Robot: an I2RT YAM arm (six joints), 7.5 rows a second.
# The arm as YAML. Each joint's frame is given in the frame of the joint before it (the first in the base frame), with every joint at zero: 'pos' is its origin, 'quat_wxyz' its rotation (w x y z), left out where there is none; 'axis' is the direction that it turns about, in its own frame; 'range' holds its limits. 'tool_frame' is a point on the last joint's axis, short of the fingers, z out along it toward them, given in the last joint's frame.
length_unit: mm
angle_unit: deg
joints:
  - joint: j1
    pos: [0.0, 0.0, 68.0]
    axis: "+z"
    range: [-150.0, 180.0]
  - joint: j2
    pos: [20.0, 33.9, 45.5]
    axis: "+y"
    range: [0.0, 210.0]
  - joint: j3
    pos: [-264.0, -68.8, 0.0]
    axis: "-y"
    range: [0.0, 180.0]
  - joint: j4
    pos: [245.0, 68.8, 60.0]
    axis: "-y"
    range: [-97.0, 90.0]
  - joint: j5
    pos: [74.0, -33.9, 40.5]
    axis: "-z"
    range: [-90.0, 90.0]
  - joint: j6
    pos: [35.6, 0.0, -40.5]
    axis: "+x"
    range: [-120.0, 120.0]
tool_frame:
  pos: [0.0, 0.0, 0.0]
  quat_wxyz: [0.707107, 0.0, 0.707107, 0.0]
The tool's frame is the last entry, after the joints.
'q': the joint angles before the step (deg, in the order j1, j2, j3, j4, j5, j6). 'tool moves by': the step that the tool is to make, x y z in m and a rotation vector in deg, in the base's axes. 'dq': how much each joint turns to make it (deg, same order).
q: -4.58, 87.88, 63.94, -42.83, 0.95, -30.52
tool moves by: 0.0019, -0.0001, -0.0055, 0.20, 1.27, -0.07
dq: 0.00, 1.10, 0.01, -0.20, -0.06, 0.10
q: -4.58, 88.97, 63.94, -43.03, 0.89, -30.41
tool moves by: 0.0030, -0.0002, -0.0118, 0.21, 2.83, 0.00
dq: 0.01, 2.23, -0.07, -0.54, 0.02, 0.00
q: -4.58, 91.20, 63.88, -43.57, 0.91, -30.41
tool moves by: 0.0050, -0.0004, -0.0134, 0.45, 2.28, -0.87
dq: 0.00, 2.67, -0.03, 0.38, 0.02, 0.91
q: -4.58, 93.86, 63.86, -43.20, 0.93, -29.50
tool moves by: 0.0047, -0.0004, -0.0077, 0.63, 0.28, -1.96
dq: -0.01, 1.63, 0.00, 1.27, -0.02, 2.05
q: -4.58, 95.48, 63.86, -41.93, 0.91, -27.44
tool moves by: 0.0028, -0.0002, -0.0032, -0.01, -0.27, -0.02
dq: 0.00, 0.72, 0.00, 0.99, 0.00, 0.03
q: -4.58, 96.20, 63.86, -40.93, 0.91, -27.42
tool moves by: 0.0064, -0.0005, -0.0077, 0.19, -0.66, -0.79
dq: 0.00, 1.70, -0.01, 2.34, 0.00, 0.83
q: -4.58, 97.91, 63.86, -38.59, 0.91, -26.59
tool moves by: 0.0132, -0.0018, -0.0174, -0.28, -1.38, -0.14
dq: -0.11, 3.74, -0.01, 5.15, 0.17, -0.02
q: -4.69, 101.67, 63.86, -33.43, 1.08, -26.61
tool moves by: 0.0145, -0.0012, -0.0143, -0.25, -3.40, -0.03
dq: 0.00, 3.29, -0.01, 6.71, -0.02, 0.03
